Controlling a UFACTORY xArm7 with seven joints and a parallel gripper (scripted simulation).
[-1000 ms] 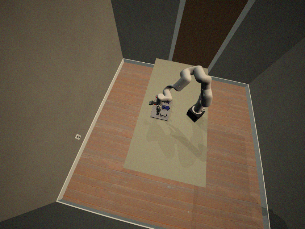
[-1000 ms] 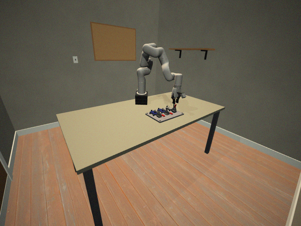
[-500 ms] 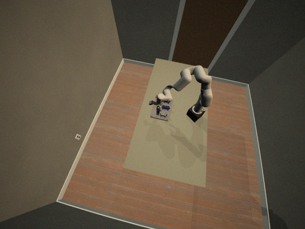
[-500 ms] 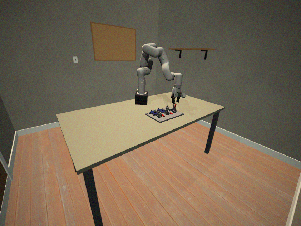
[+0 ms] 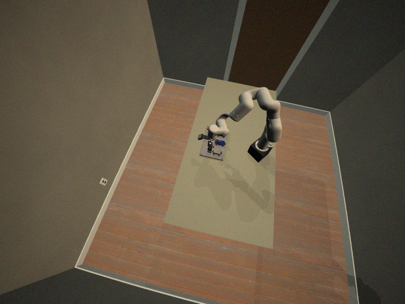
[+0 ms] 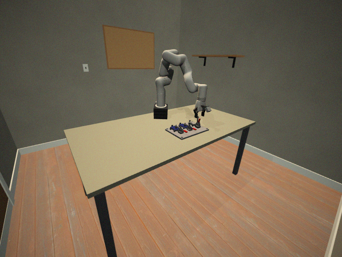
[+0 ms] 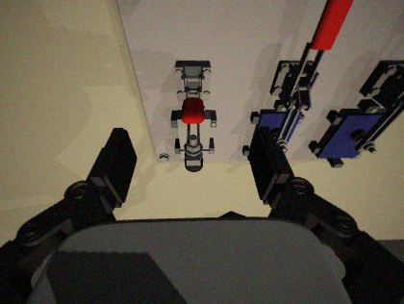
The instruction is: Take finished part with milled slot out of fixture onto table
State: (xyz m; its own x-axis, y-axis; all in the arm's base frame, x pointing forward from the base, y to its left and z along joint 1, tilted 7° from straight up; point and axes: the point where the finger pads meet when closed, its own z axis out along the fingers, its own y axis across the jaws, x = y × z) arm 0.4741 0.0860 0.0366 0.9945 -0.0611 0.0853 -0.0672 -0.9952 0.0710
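My hand is 8 cm past the finished part, 1 cm to the right of it and 10 cm above it. Also, from my hand: blue blank: 9 cm behind, 10 cm to the right, 11 cm below; grey fixture plate: 4 cm behind, 11 cm to the right, 13 cm below.
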